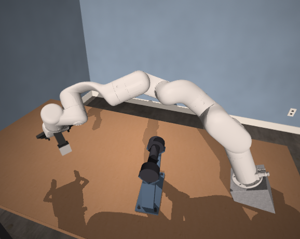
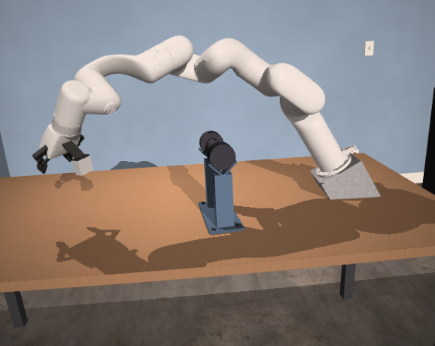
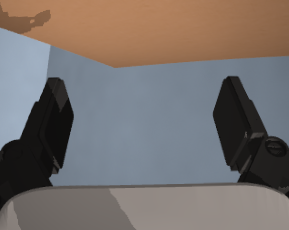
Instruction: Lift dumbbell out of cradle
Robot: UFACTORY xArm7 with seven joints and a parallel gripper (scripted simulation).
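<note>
My hand is 47 cm past the dark dumbbell, 3 cm to the left of it and 1 cm below it. Round my hand: blue cradle (47 cm behind, 3 cm to the right, 11 cm below).
</note>
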